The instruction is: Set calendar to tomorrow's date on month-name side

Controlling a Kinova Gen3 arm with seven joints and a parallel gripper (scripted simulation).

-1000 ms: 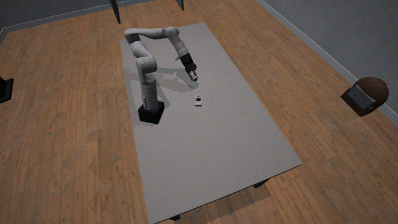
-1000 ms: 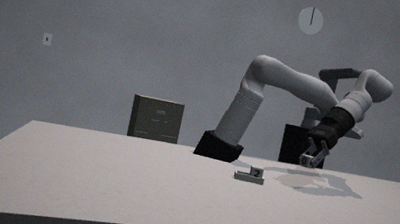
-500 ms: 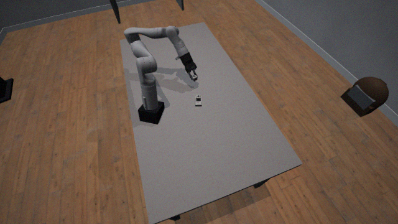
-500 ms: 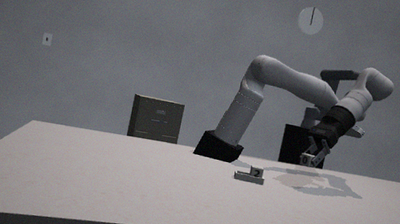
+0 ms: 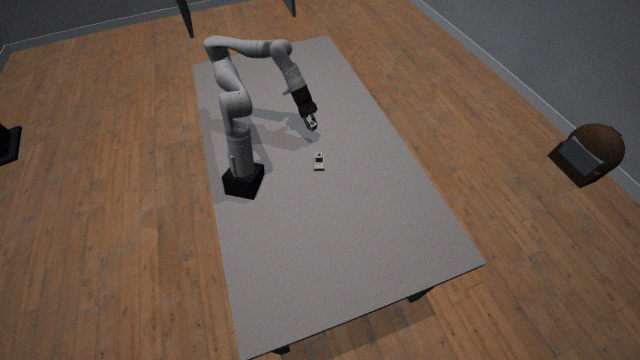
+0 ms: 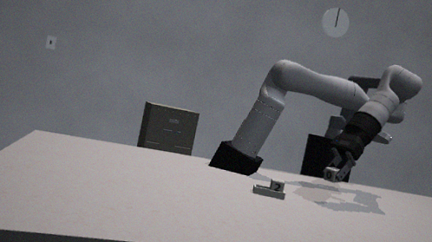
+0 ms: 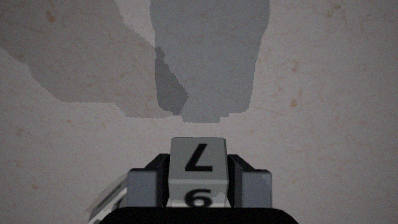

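The digit cube lies 10 mm to the right of my hand and 10 mm below it. Round my hand: calendar tray: 50 mm behind, 160 mm to the right, 80 mm below.
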